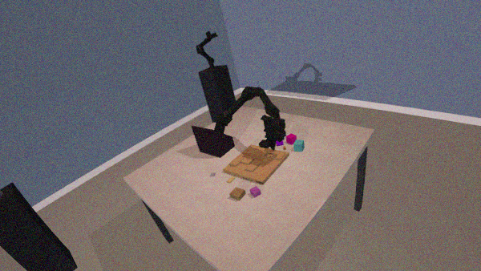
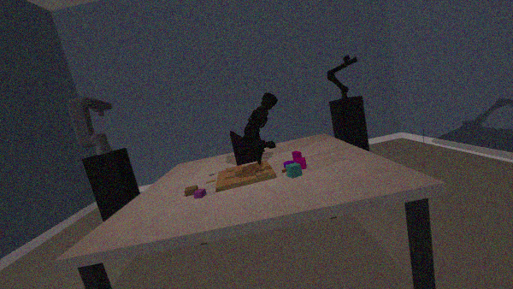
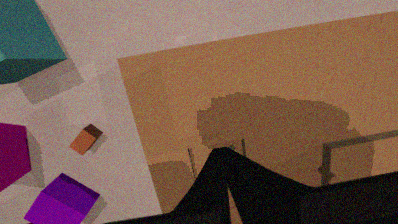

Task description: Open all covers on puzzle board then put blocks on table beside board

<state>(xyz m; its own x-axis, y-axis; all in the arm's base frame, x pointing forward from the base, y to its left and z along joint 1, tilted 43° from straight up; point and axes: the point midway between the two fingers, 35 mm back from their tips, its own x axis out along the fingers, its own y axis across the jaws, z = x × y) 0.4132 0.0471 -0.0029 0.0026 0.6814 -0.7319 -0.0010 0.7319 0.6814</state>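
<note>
The small orange block lies 12 cm to the left of my gripper tip and 6 cm below it. Round my gripper tip: magenta block 1 cm ahead, 20 cm to the left, 4 cm below; brown block 1 cm behind, 36 cm to the right, 5 cm below; teal block 10 cm ahead, 14 cm to the left, 4 cm below.
</note>
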